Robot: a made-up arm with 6 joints.
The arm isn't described. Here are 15 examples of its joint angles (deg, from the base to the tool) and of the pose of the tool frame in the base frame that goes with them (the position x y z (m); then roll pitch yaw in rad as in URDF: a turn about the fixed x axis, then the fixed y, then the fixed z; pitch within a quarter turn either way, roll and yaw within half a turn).
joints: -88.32 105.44 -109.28 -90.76 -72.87 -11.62
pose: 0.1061 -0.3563 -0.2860 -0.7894 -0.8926 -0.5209
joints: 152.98 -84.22 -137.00 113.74 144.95 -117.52
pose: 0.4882 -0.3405 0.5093 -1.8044 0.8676 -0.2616
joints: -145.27 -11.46 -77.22 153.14 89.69 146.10
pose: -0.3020 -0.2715 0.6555 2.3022 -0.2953 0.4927
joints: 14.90 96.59 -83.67 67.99 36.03 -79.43
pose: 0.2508 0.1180 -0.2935 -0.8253 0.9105 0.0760
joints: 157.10 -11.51 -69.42 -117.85 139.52 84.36
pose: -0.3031 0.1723 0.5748 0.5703 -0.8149 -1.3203
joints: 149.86 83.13 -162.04 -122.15 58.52 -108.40
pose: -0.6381 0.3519 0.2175 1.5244 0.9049 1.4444
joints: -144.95 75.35 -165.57 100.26 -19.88 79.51
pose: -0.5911 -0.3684 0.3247 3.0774 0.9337 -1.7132
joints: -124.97 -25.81 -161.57 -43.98 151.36 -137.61
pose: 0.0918 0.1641 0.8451 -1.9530 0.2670 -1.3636
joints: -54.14 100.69 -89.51 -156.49 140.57 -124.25
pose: 0.2403 -0.2660 -0.2596 0.9083 -0.2451 -2.6810
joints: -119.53 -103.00 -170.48 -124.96 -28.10 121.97
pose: 0.4297 0.5709 0.1686 2.7118 0.7930 1.5269
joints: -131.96 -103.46 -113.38 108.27 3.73 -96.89
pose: 0.4327 0.4542 0.5012 2.3208 0.1475 1.5967
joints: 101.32 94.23 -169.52 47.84 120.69 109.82
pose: -0.2256 0.6464 0.0741 -2.4625 0.0811 -0.8659
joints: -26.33 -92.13 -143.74 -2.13 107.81 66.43
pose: -0.5518 0.3488 0.4667 0.9416 0.0087 -1.6994
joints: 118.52 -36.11 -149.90 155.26 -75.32 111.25
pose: 0.1034 -0.1602 0.8212 -3.1080 -1.0591 -3.0545
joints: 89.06 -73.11 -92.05 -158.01 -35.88 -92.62
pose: -0.0712 -0.2249 0.7559 1.1525 0.2926 0.9705
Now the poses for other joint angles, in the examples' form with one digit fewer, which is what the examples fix.
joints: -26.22 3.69 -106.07 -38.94 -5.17 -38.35
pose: 0.432 -0.151 0.704 -3.009 -0.857 1.059
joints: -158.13 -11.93 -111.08 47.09 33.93 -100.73
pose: -0.267 -0.132 0.814 -2.635 -1.085 -1.131
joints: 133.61 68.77 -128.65 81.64 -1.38 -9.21
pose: -0.503 0.506 0.149 -0.215 0.395 0.849
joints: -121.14 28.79 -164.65 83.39 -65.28 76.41
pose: -0.210 -0.281 0.780 2.863 0.294 -2.336
